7 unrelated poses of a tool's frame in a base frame.
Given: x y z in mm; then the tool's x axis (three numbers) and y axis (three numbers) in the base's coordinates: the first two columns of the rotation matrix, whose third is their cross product.
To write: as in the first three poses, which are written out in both.
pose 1, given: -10.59, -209.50, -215.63, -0.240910, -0.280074, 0.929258, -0.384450, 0.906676, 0.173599
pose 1, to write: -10.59, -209.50, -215.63, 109.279, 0.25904, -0.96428, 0.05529
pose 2, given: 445.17, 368.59, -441.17, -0.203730, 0.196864, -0.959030, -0.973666, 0.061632, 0.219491
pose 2, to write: 445.17, 368.59, -441.17, 118.783, -0.43300, 0.60548, 0.66777
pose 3, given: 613.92, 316.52, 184.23, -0.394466, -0.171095, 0.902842, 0.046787, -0.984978, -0.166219
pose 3, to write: 613.92, 316.52, 184.23, 172.502, -0.54752, 0.05700, -0.83485
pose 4, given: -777.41, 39.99, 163.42, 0.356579, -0.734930, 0.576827, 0.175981, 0.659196, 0.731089
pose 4, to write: -777.41, 39.99, 163.42, 79.042, 0.45340, -0.76106, -0.46391
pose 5, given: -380.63, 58.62, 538.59, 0.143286, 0.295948, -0.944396, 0.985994, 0.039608, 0.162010
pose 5, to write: -380.63, 58.62, 538.59, 123.478, 0.66922, 0.61728, -0.41365
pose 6, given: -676.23, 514.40, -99.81, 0.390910, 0.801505, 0.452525, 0.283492, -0.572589, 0.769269
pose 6, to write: -676.23, 514.40, -99.81, 144.723, 0.81527, 0.36635, 0.44847
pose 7, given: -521.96, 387.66, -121.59, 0.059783, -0.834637, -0.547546, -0.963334, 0.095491, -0.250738
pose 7, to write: -521.96, 387.66, -121.59, 145.238, -0.69558, 0.70953, 0.11286
